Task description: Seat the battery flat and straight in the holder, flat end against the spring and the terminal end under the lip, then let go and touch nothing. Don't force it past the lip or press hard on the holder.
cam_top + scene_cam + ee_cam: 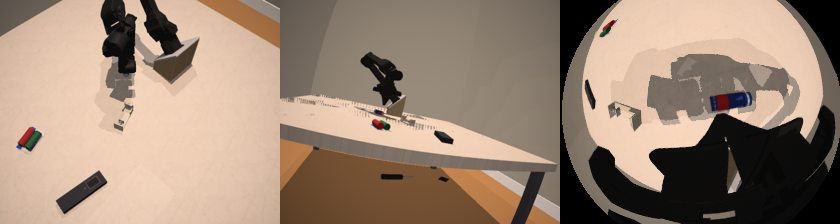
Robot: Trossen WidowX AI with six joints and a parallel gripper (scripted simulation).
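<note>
My gripper tip is now 5 cm above the battery, 2 cm to the left of it and 2 cm past it. Also, from my gripper tip: flat black box: 40 cm ahead, 28 cm to the left, 5 cm below; screwdriver: 43 cm ahead, 25 cm below, 14 cm to the left; white card: 44 cm ahead, 5 cm below, 2 cm to the left.
</note>
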